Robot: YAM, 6 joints.
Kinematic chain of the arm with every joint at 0, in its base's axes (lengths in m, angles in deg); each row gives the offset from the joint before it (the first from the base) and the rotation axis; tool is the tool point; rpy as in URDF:
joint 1: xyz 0 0 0.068 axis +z
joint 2: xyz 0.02 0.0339 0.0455 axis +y
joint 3: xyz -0.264 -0.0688 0 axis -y
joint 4: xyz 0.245 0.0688 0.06 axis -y
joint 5: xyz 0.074 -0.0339 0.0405 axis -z
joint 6: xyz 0.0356 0 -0.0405 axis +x
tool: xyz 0 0 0 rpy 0 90 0
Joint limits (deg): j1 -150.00..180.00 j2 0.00..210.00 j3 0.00..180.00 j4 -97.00..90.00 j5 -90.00..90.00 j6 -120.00..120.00
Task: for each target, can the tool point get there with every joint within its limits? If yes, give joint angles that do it. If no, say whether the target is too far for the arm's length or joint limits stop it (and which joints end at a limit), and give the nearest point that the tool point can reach.
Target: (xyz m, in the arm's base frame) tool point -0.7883 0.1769 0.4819
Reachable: no: too far | nearest point -0.5727 0.1285 0.3786 | short by 0.244 m
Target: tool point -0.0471 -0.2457 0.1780
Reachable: yes | joints -93.36 83.43 22.32 53.16 66.46 81.98
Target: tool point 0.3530 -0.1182 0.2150
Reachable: yes | joints -23.48 105.64 75.26 -34.37 -64.93 99.04
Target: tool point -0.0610 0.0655 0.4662
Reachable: yes | joints 126.48 32.83 58.72 0.85 -16.47 -60.44
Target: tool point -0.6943 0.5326 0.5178
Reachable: no: too far | nearest point -0.4648 0.3565 0.3810 | short by 0.320 m
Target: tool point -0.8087 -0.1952 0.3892
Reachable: no: too far | nearest point -0.5594 -0.1350 0.3062 | short by 0.270 m
